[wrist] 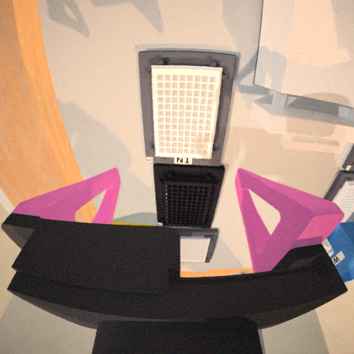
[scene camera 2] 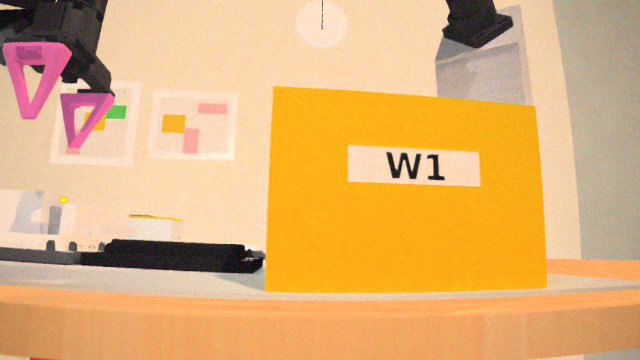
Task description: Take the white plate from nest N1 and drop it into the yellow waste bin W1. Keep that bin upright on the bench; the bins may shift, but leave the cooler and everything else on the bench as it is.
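Frame: origin at the arm's base, x ahead, y left, z up, level; centimetres.
Seen in the pictures: gripper, fingertip midpoint: (scene camera 2: pixel 53 134); arm's base, origin of the base link: (scene camera 2: pixel 477 31).
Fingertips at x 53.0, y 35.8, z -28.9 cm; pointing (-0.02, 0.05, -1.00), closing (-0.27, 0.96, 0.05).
Observation:
Pixels of each thing's top centre, then the offset from my fingertips to it. "spot": a spot on its surface instead.
- yellow waste bin W1, middle of its top: (scene camera 2: pixel 386 125) dx -35.9, dy +2.7, dz -1.6 cm
- black nest with a black plate, surface spot: (scene camera 2: pixel 175 252) spot: dx -16.1, dy -1.2, dz -12.0 cm
The white plate (wrist: pixel 186 112) lies in the dark grey nest N1 (wrist: pixel 146 107), at the upper middle of the wrist view. In the scene view the white plate cannot be made out clearly. The yellow waste bin W1 (scene camera 2: pixel 405 230) stands upright on the bench at the right of the scene view; in the wrist view a thin yellow strip (wrist: pixel 135 224) shows behind the left finger. My gripper (scene camera 2: pixel 54 131) (wrist: pixel 177 174) is open with pink fingers and empty. It hangs high above the bench, left of the bin in the scene view; N1 lies ahead of its fingertips in the wrist view.
A black nest with a black plate (wrist: pixel 188 202) (scene camera 2: pixel 175 252) lies beside N1, with a grey nest (wrist: pixel 212 245) beyond it. A large white device (wrist: pixel 307 50) stands to the right in the wrist view. A blue bin (wrist: pixel 345 237) shows at the right edge. The wooden bench edge (scene camera 2: pixel 320 325) runs along the front.

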